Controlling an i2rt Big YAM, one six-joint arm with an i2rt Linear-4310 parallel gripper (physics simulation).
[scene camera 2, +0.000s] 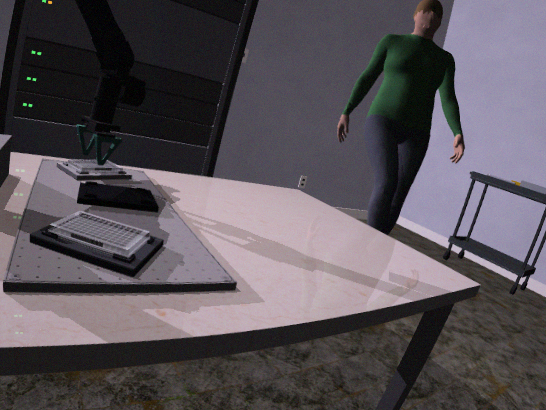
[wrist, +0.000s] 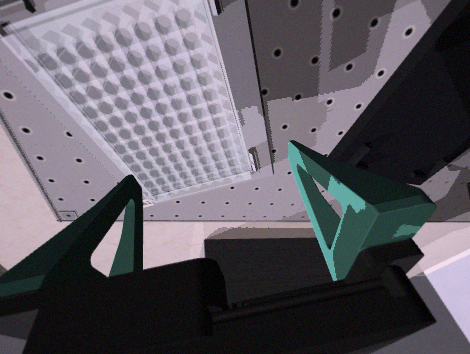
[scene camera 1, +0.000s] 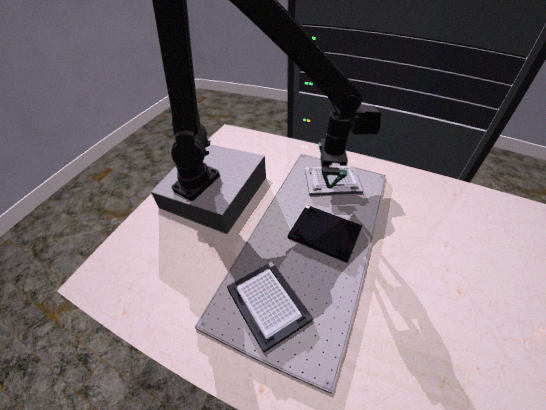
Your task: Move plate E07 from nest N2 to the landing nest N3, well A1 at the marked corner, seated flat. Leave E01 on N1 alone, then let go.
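My gripper (scene camera 1: 331,176) (scene camera 2: 95,159) (wrist: 212,164) is open and empty, its green fingers low over the clear plate at the far end. That plate (scene camera 1: 350,179) (scene camera 2: 76,164) (wrist: 145,90) lies in a light grey nest (scene camera 1: 335,192) (scene camera 2: 120,176) (wrist: 240,75). In the wrist view it shows ahead of the fingertips, toward the left one. Contact cannot be told. An empty black nest (scene camera 1: 325,232) (scene camera 2: 117,196) (wrist: 410,100) is in the middle. Another plate (scene camera 1: 269,302) (scene camera 2: 100,231) sits in the dark grey nest (scene camera 1: 291,329) (scene camera 2: 145,257) at the near end. No plate or nest names are readable.
The nests stand on a perforated grey board (scene camera 1: 320,310) (scene camera 2: 200,272) (wrist: 300,112) on the pale table (scene camera 1: 450,250) (scene camera 2: 300,250). The arm's base stands on a grey block (scene camera 1: 240,175). A person (scene camera 2: 405,90) stands behind the table, near a cart (scene camera 2: 500,185).
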